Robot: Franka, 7 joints.
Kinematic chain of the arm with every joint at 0, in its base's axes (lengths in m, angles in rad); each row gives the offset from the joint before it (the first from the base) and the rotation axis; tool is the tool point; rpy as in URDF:
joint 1: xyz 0 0 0.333 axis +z
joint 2: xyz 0 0 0 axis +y
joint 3: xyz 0 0 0.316 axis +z
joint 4: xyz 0.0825 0 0 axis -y
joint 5: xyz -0.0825 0 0.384 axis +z
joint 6: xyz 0 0 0 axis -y
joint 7: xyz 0.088 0 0 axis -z
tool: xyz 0 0 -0.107 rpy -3.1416 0 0
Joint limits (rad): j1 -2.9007..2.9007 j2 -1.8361..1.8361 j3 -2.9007..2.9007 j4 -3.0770..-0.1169 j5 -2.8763..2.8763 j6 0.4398..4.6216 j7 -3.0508..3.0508
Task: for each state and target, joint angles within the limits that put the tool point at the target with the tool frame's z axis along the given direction. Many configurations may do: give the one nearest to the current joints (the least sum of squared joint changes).
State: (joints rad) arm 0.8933 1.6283 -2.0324 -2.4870 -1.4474 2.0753 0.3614
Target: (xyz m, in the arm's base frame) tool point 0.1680 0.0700 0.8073 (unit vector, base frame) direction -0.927 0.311 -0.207
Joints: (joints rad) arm 0.8609 1.6094 -2.7541 -1.9947 -0.9385 1.2126 0.3614
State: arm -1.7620 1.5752 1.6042 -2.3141 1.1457 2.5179 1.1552
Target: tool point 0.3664 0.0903 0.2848 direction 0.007 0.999 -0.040
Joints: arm -1.6844 1.0949 1.6383 -2.7713 0.8182 2.5188 1.1552
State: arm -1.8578 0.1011 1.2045 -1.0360 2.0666 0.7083 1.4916
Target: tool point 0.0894 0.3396 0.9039 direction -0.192 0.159 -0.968
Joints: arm -1.7823 -0.3863 1.2836 -0.1402 2.0907 0.4655 1.4916
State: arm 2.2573 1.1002 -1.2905 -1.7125 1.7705 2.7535 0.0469
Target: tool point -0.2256 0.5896 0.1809 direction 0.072 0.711 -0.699
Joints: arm 2.9007 1.1561 -0.9518 -1.7975 1.7949 2.9942 0.0469
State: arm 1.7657 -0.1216 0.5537 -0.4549 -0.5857 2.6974 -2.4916
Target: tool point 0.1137 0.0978 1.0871 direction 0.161 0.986 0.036
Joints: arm 1.8819 -0.7071 -0.2273 -1.2169 -0.3479 2.1470 -2.4916
